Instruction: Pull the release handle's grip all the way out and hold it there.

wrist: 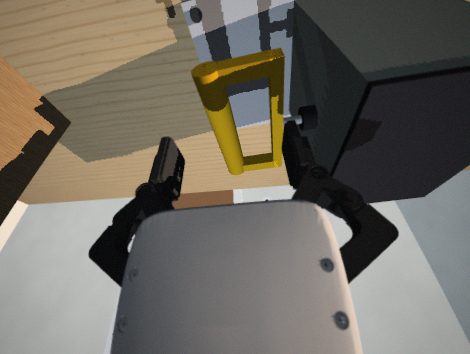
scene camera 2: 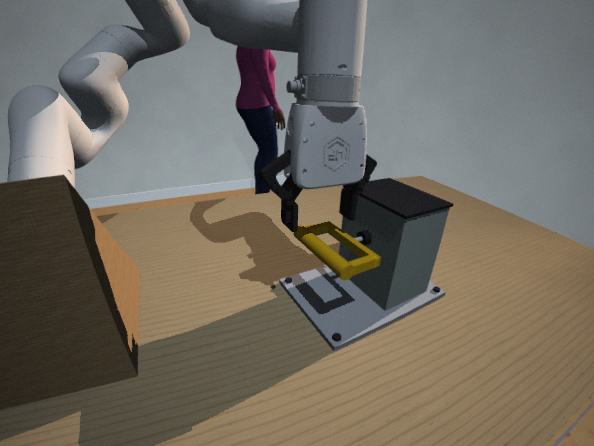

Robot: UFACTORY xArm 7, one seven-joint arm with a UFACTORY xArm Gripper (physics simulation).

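Observation:
The yellow release handle (scene camera 2: 325, 255) (wrist: 223, 130) is a rectangular loop with a thick round grip bar on its outer side. A short thin rod (scene camera 2: 358, 239) (wrist: 292, 119) joins it to a black collar on the grey-green housing (scene camera 2: 420, 255) (wrist: 400, 35). A gap shows between the loop and the housing. My gripper (scene camera 2: 319, 220) (wrist: 229, 141) is open and empty, pointing down above the far end of the handle. In the wrist view one finger is left of the grip bar, and the other is at the loop's inner bar, beside the housing. Whether it touches is unclear.
The housing, with a dark lid (scene camera 2: 405, 197) (wrist: 410, 135), stands on a pale bolted base plate (scene camera 2: 370, 315) (wrist: 245, 40). A large wooden block (scene camera 2: 50, 280) (wrist: 15, 100) stands at the left. A person in a magenta top (scene camera 2: 256, 80) stands behind the table.

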